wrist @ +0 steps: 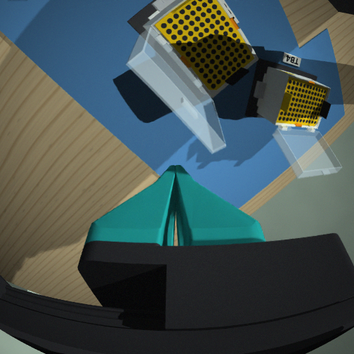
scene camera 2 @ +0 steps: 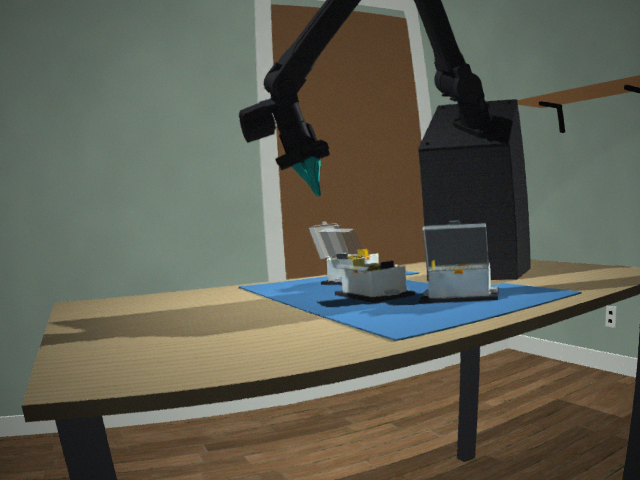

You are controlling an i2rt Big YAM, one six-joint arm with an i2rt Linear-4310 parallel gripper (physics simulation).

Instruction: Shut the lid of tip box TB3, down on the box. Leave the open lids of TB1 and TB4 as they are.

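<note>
Tip box TB3, white with a yellow perforated top, stands on the blue mat. Its clear lid is open, tilted up from the hinge side; its label is hidden in the wrist view. TB4 stands behind TB3 in the scene view, with its clear lid open. The two lids overlap in the scene view. TB1 stands at the right with its lid open. My gripper is shut and empty, in the air above the boxes, beyond the open side of TB3's lid.
The blue mat lies on the wooden table. The dark arm pedestal rises behind TB1. TB4's label shows beside its box. Arm shadows fall across the mat and TB3.
</note>
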